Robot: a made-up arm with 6 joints.
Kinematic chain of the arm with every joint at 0, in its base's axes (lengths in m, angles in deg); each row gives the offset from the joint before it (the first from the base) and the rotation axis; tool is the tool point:
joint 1: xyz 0 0 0.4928 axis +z
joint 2: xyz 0 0 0 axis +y
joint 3: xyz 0 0 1.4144 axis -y
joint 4: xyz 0 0 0 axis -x
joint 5: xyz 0.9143 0 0 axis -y
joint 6: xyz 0 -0.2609 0 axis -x
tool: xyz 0 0 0
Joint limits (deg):
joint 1: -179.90..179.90
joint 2: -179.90..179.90
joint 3: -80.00..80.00
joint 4: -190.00..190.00
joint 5: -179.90..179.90
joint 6: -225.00..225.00
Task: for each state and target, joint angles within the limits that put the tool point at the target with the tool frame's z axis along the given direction. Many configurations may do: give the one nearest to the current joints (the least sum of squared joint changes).
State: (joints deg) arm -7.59 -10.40 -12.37 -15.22 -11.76 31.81
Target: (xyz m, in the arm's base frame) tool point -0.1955 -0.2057 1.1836 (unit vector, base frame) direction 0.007 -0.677 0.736
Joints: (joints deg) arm 1.51 -51.84 -52.85 -39.79 1.37 -2.83
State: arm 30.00 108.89 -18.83 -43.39 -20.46 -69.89
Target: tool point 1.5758 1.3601 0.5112 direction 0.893 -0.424 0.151
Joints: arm 47.73 67.75 37.86 -15.77 -18.43 -56.71
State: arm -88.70 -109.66 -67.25 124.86 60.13 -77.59
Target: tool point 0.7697 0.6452 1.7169 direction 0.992 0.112 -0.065
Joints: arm -131.03 -75.07 -21.45 127.03 67.21 -58.00
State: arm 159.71 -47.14 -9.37 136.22 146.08 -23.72
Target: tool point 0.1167 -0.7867 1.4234 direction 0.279 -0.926 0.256
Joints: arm 115.91 -79.36 -39.25 156.22 140.27 -27.87
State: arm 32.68 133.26 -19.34 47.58 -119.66 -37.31
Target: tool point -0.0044 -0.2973 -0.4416 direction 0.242 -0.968 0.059
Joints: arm 46.48 152.47 -57.94 39.43 -126.58 -52.24
